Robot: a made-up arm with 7 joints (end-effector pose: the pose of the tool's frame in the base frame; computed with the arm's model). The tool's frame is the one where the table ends. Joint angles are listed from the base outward.
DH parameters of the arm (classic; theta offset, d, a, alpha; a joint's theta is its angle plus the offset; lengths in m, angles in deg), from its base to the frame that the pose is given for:
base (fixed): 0 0 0 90
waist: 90 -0.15 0 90
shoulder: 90 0 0 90
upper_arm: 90 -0.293 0 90
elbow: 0 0 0 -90
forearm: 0 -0.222 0 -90
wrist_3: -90 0 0 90
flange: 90 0 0 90
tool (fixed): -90 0 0 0
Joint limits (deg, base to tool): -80..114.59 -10..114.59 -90..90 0..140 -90..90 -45..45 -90..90
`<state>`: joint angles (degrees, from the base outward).
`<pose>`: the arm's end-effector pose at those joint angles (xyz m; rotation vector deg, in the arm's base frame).
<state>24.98 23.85 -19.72 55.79 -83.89 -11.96 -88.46</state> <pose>0.3286 0.2623 -0.2961 -102.41 136.63 43.13</pose>
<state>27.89 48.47 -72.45 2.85 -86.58 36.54 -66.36</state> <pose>0.1663 0.5284 -0.3070 -86.04 11.09 132.59</pose>
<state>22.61 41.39 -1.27 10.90 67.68 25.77 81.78</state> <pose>0.1864 0.4872 -0.3383 -66.82 -70.70 32.69</pose>
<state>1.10 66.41 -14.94 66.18 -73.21 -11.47 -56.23</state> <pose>0.2000 0.4797 -0.1973 100.97 -82.22 -110.74</pose>
